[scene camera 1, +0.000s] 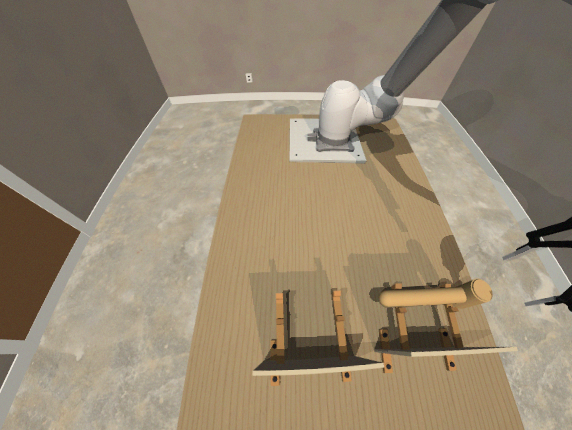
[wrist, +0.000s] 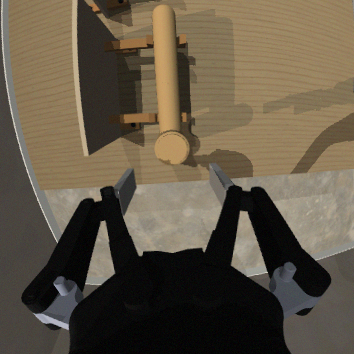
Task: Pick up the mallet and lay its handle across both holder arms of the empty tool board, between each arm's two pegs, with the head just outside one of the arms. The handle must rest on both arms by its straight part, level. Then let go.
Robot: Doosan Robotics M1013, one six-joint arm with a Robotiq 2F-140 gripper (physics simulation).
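Pixels of known places: gripper, fingertip midpoint: (scene camera 1: 518, 280) (wrist: 171, 175); arm's base, link origin: (scene camera 1: 332, 140).
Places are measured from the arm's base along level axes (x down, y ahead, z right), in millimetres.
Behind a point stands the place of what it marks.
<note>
The wooden mallet (scene camera 1: 422, 297) @(x -115, y 768, z -115 mm) (wrist: 167, 75) @(x -115, y 762, z -148 mm) lies with its handle across both holder arms of the right-hand tool board (scene camera 1: 462, 352) @(x -182, y 893, z -127 mm) (wrist: 80, 100) @(x -182, y 893, z -178 mm), between the pegs of each arm. It looks about level. Its head (scene camera 1: 479, 292) @(x -144, y 772, z -260 mm) (wrist: 172, 147) @(x -144, y 764, z -272 mm) is just outside the arm (scene camera 1: 454, 327) @(x -72, y 845, z -213 mm) (wrist: 140, 118) @(x -72, y 825, z -220 mm) on the gripper's side. The handle passes over the other arm (scene camera 1: 403, 327) @(x -73, y 833, z -68 mm) (wrist: 131, 45) @(x -72, y 828, z -72 mm) too, and its end sticks out beyond it. My gripper (scene camera 1: 515, 281) @(x -232, y 767, z -287 mm) (wrist: 171, 175) @(x -232, y 767, z -287 mm) is open and empty, apart from the head, at the right edge in the scene view.
A second tool board (scene camera 1: 317, 370) @(x -182, y 903, z 174 mm) with two bare arms (scene camera 1: 280, 340) @(x -73, y 851, z 247 mm) (scene camera 1: 341, 340) @(x -73, y 854, z 98 mm) stands to the left in the scene view. The boards are over a wooden surface (scene camera 1: 280, 210) @(x 14, y 413, z 255 mm). The robot's white base (scene camera 1: 336, 125) @(x -134, y 76, z 18 mm) stands at the far end. Concrete floor (scene camera 1: 150, 215) runs alongside.
</note>
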